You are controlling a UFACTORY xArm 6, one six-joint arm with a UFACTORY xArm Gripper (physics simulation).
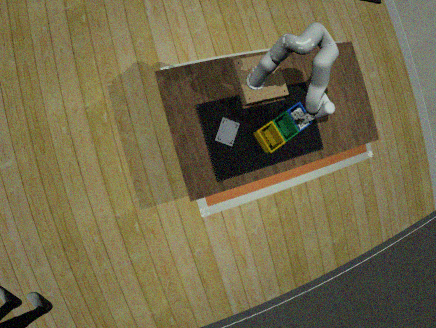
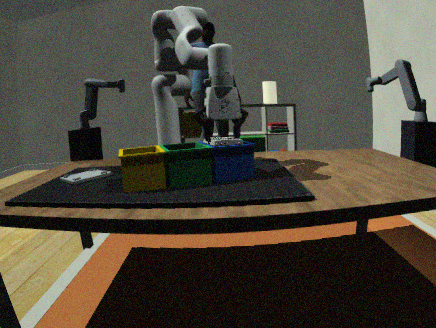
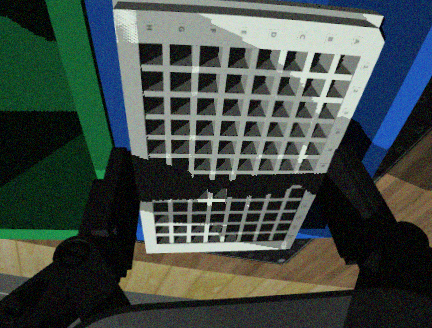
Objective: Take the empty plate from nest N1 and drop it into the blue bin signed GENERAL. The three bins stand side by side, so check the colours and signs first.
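Places are measured from the arm's base along level axes (x back, y down, z right), in centimetres.
Pixels of known places: gripper, between the fingertips: (image 1: 300,118) (image 3: 231,169); arm's base, origin of its link: (image 1: 255,81).
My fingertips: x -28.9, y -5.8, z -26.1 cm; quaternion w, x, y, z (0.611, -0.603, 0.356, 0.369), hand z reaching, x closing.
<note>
For each thing: its top centre in the pictures, then the offset to it from my fingertips. Level surfaces: height alone.
- white plate, centre of its top: (image 3: 234,178) (image 2: 222,137) (image 1: 300,118) dy -0.8, dx +0.2, dz +0.1 cm
- flat pale nest, centre of its top: (image 2: 84,173) (image 1: 227,131) dy +9.1, dx -3.0, dz +49.0 cm
- black mat, height of its surface: dy +11.0 cm
- wooden table, height of its surface: dy +12.2 cm
My gripper (image 1: 309,117) (image 2: 224,137) (image 3: 231,169) is shut on the white plate (image 1: 300,115) (image 2: 226,142) (image 3: 250,107), with a finger at each side. The plate shows a grid of empty square wells and is held roughly level over the blue bin (image 2: 234,165) (image 3: 404,107), about at its rim. The blue bin stands at the end of the row, beside the green bin (image 1: 287,126) (image 2: 189,167) (image 3: 35,75). The yellow bin (image 1: 270,136) (image 2: 144,173) is at the other end. No bin sign is readable.
A flat pale nest (image 1: 227,132) (image 2: 85,175) lies on the black mat (image 1: 235,162) (image 2: 150,199), left of the bins. No label on it is readable. The mat lies on the wooden table (image 1: 175,125) (image 2: 360,175). The arm's base stands on a light board (image 1: 266,94) behind the bins.
</note>
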